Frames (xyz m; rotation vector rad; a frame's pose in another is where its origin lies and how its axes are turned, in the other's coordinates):
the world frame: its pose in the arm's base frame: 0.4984 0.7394 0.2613 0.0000 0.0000 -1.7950
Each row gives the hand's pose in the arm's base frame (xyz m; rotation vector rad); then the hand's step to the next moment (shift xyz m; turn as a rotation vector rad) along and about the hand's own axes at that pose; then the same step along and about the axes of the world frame.
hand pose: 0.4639 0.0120 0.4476 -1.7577 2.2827 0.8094
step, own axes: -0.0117 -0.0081 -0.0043 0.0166 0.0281 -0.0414
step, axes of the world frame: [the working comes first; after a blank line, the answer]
step, axes of the arm's base frame: 0.0120 0.0065 0.0060 -0.0228 -0.0300 0.0369

-0.0089 0.0102 0.0060 0.0343 -0.0156 0.0369
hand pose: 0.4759 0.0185 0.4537 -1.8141 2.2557 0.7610
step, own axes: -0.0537 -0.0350 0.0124 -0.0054 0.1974 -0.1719
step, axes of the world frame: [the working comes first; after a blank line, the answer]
step, axes of the arm's base frame: 0.0446 0.0477 0.0016 -0.1519 -0.0485 0.2077

-0.0564 0.0329 0.0016 0.0810 -0.1373 0.2077
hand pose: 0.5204 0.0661 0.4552 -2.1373 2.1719 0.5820
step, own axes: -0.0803 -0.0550 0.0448 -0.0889 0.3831 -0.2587
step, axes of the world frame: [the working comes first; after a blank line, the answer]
step, axes of the arm's base frame: 0.0471 0.0909 -0.0316 -0.3081 0.0027 0.3559

-0.0991 0.0258 -0.0316 0.0658 -0.3010 0.3559
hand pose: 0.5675 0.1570 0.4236 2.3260 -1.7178 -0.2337
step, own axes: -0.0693 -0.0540 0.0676 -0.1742 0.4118 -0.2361
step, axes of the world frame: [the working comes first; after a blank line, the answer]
step, axes of the arm's base frame: 0.0108 0.0747 -0.0811 -0.3657 0.0740 0.3413

-0.0753 -0.0061 -0.0811 0.0092 -0.3730 0.3413
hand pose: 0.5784 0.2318 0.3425 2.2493 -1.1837 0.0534
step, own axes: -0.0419 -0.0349 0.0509 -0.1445 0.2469 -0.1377
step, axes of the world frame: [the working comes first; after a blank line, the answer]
step, axes of the arm's base frame: -0.0103 0.0197 -0.0712 -0.2443 0.0720 0.1895

-0.0169 -0.0144 -0.0712 -0.0159 -0.2542 0.1895
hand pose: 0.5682 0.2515 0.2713 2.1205 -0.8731 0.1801
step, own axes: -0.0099 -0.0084 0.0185 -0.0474 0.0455 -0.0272
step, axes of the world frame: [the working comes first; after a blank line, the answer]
step, axes of the arm's base frame: -0.0050 -0.0049 -0.0215 -0.0603 0.0255 0.0278

0.0059 -0.0038 -0.0215 -0.0115 -0.0645 0.0278
